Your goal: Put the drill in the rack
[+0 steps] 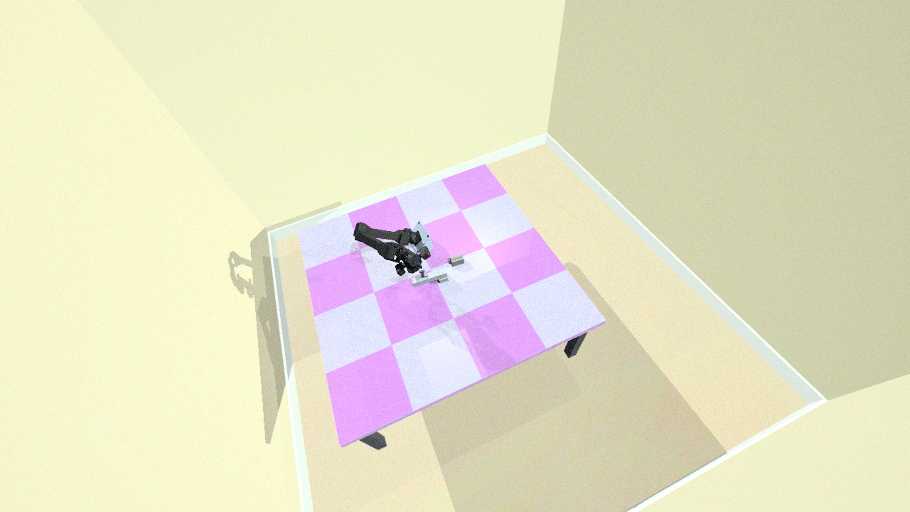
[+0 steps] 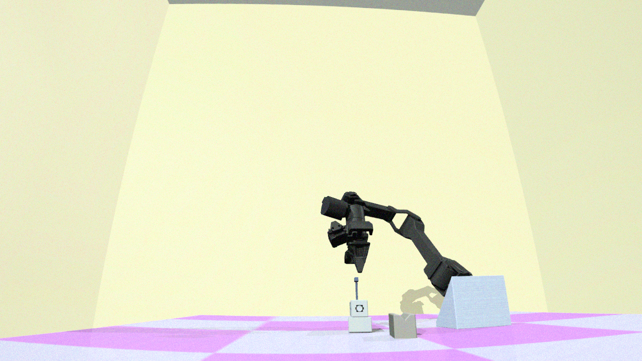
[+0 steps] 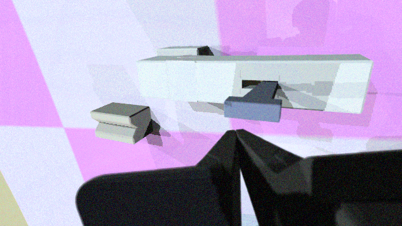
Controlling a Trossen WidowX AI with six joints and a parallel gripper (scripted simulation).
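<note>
The key is 5 cm below my gripper tip and 1 cm ahead of it. Also, from my gripper tip: grey holder block 10 cm below, 3 cm to the left, 1 cm ahead; drill 9 cm below, 5 cm to the left, 1 cm ahead; rack 20 cm to the left, 12 cm below, 5 cm behind.
</note>
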